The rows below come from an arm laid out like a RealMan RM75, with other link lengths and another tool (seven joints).
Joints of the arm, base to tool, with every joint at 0 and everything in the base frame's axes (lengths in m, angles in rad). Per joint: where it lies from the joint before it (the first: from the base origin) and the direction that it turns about. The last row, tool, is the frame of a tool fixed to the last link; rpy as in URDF.
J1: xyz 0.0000 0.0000 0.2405 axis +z
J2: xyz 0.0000 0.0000 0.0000 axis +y
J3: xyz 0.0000 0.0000 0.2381 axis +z
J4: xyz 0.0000 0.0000 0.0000 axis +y
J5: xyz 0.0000 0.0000 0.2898 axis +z
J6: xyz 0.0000 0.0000 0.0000 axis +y
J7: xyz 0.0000 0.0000 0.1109 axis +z
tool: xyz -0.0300 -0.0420 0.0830 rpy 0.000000 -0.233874 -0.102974
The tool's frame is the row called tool.
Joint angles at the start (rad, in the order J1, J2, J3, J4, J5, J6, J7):
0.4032 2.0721 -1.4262 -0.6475 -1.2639 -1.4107 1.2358
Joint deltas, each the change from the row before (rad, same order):
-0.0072 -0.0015 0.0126 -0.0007 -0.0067 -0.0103 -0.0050
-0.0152 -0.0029 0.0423 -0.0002 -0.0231 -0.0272 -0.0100
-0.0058 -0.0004 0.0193 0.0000 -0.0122 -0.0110 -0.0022
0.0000 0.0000 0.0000 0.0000 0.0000 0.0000 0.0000
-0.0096 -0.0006 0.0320 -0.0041 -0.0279 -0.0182 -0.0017
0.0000 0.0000 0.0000 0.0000 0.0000 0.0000 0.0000
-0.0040 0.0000 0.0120 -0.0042 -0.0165 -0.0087 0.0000
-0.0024 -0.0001 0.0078 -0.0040 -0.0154 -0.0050 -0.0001
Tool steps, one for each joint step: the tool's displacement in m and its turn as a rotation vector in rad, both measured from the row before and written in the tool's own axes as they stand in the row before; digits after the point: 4 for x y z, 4 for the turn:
-0.0006 0.0000 -0.0049 0.0033 -0.0029 -0.0036
-0.0025 -0.0012 -0.0131 0.0119 -0.0077 -0.0090
-0.0008 -0.0005 -0.0053 0.0054 -0.0021 -0.0021
0.0000 0.0000 0.0000 0.0000 0.0000 0.0000
-0.0011 -0.0003 -0.0083 0.0045 0.0028 -0.0051
0.0000 0.0000 0.0000 0.0000 0.0000 0.0000
-0.0001 0.0007 -0.0027 -0.0032 0.0052 -0.0027
0.0004 0.0006 -0.0016 -0.0042 0.0078 -0.0031

